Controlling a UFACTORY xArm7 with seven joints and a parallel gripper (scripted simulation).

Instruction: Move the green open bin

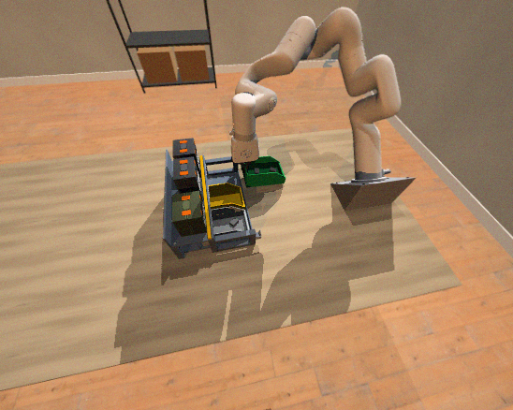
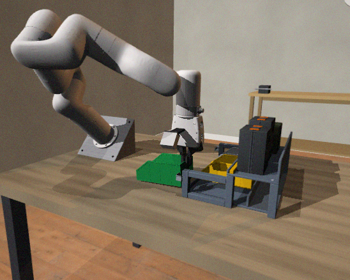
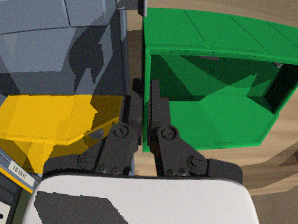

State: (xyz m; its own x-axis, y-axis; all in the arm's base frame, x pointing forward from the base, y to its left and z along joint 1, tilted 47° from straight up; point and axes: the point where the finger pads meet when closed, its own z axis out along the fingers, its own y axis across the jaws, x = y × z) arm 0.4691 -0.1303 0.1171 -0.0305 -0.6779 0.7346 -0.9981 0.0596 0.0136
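My hand is 80 mm past the green open bin and 40 mm above it. Round my hand: yellow bin 120 mm ahead, 110 mm to the left, 50 mm below; grey bin 220 mm to the left, 130 mm ahead, 50 mm below.
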